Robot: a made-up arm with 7 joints.
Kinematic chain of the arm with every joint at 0, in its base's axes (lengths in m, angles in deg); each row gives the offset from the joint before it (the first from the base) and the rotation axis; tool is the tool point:
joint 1: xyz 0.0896 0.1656 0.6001 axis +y
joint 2: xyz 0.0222 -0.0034 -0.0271 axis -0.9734 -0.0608 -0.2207
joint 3: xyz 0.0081 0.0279 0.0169 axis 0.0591 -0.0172 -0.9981
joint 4: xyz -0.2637 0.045 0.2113 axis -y
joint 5: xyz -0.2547 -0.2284 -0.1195 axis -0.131 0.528 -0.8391
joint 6: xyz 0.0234 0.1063 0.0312 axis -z
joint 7: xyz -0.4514 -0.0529 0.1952 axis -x
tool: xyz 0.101 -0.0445 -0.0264
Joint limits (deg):
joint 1: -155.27..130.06
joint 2: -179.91..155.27
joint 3: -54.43..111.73
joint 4: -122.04..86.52
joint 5: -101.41..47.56
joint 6: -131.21..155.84
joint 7: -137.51..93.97
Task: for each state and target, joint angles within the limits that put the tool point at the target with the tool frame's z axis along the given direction. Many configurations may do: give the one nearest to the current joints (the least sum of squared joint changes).
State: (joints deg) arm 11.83 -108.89 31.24 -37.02 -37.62 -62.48 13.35
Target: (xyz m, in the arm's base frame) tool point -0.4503 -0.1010 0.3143 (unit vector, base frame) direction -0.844 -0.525 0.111
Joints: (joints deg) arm 21.82 -117.80 20.16 27.89 -27.90 -77.11 34.96
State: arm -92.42 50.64 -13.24 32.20 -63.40 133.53 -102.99
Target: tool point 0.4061 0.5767 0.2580 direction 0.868 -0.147 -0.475
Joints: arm -103.11 63.46 1.38 28.03 -32.85 141.39 -85.00
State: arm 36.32 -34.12 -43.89 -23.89 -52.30 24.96 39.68
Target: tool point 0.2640 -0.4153 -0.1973 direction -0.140 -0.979 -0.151
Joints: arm 3.40 -72.83 -54.43 -26.00 -86.18 19.64 46.57
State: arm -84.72 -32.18 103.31 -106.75 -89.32 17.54 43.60
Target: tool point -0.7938 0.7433 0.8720 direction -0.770 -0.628 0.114
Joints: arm -56.46 -15.81 111.73 -72.24 -93.63 45.73 32.01
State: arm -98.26 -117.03 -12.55 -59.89 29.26 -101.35 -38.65
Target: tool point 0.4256 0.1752 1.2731 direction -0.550 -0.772 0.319
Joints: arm -124.25 -128.17 -54.43 -36.39 20.88 -80.88 0.81
